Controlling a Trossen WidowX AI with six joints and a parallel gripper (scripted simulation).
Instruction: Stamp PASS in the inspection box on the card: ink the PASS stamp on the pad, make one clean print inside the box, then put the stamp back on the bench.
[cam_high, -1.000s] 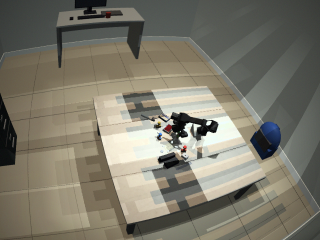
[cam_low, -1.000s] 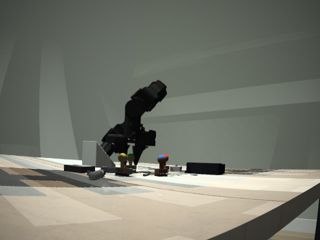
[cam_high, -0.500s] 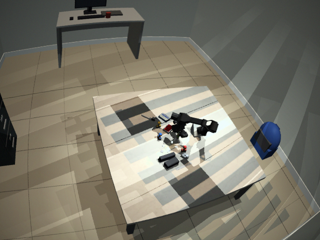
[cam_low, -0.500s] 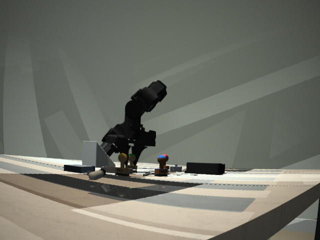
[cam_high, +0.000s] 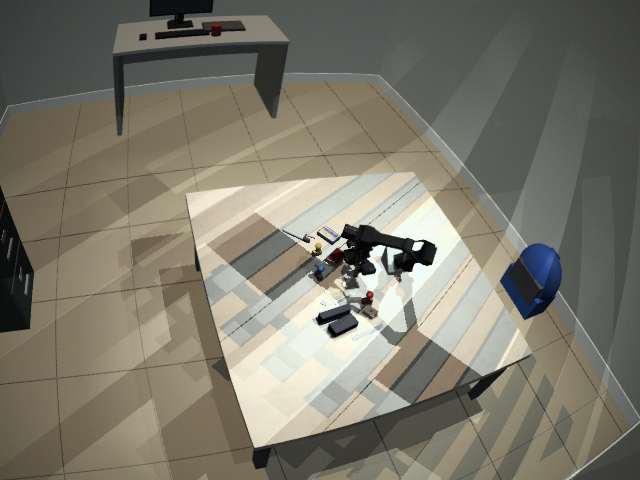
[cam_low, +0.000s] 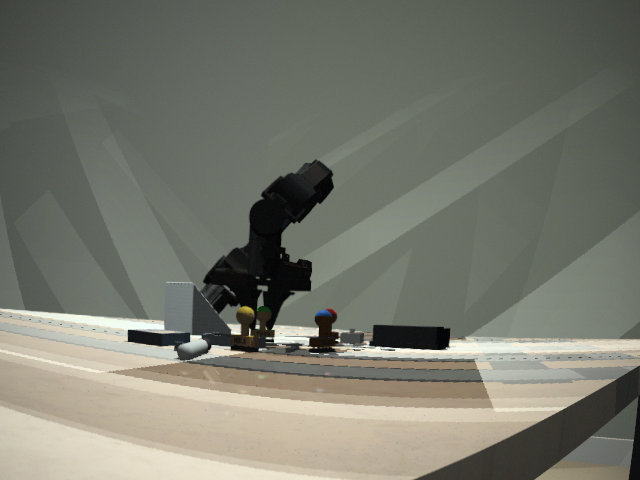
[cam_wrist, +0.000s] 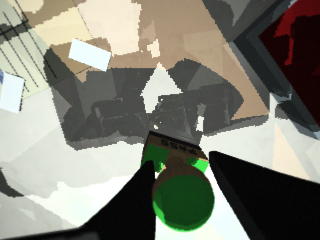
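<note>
Right now the red ink pad is 10 cm to the right of my gripper tip, 4 cm ahead of it and 2 cm below it. Round my gripper tip: cream paper card (11 cm ahead, 8 cm to the left, 3 cm below); then green-knobbed stamp (right at my gripper tip); then red-knobbed stamp (16 cm to the left, 2 cm ahead).
</note>
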